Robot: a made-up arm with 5 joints.
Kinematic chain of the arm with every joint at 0, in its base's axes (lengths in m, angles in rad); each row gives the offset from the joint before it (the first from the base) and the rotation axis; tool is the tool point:
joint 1: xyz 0 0 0.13 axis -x
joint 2: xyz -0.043 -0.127 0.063 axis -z
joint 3: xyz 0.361 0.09 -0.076 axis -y
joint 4: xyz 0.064 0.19 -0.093 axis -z
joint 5: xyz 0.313 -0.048 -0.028 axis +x
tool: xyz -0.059 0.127 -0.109
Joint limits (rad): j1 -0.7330..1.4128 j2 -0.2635..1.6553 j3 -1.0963..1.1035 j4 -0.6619..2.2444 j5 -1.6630..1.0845
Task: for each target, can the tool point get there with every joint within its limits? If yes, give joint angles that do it. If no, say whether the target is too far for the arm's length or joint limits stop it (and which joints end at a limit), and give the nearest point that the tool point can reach.
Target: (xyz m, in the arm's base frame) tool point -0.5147 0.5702 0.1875
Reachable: no: joint limits stop it (at a limit: joint 1, joint 2, joint 3, joint 4) | nearest point 0.0638 0.5192 0.1380 | short by 0.583 m
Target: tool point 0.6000 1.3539 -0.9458
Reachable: no: too far | nearest point 0.3878 0.4389 -0.2188 | short by 1.188 m
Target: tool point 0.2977 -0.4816 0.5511
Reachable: yes | joints 1.0817 0.9938 0.4352 1.2935 -0.7282
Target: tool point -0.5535 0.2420 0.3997
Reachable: no: joint limits stop it (at a limit: joint 2, joint 3, joint 4, joint 5) | nearest point -0.0466 0.0686 0.2065 | short by 0.570 m
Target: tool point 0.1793 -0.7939 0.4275
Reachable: yes | joints 0.5313 1.5037 0.2864 0.7125 0.0065
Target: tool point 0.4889 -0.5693 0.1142
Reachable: yes | joints 0.6518 0.9279 -0.3765 0.4229 -0.1097
